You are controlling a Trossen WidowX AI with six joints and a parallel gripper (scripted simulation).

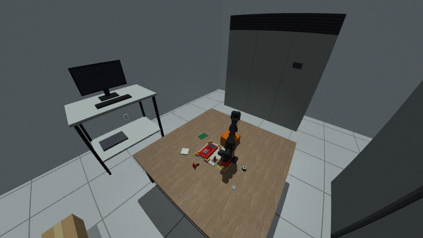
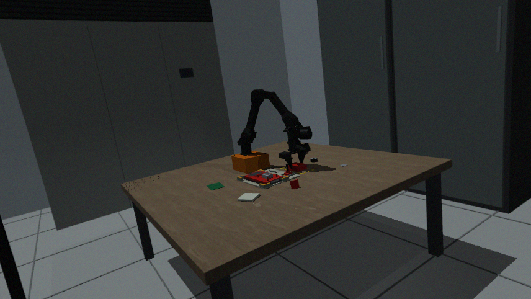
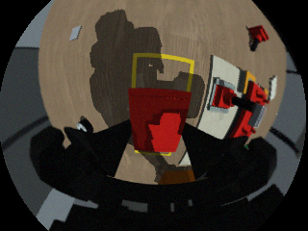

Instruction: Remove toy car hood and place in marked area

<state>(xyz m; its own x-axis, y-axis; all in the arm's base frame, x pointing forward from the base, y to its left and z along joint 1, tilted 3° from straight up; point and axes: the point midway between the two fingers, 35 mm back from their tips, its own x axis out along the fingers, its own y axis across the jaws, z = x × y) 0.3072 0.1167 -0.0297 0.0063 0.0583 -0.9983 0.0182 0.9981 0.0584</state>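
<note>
My gripper tip is now 10 mm below the red hood. Also, from my gripper tip: green plate 420 mm to the right, 160 mm behind, 10 mm below; black wheel 170 mm to the left, 30 mm behind; white plate 420 mm to the right, 140 mm ahead, 10 mm below.
</note>
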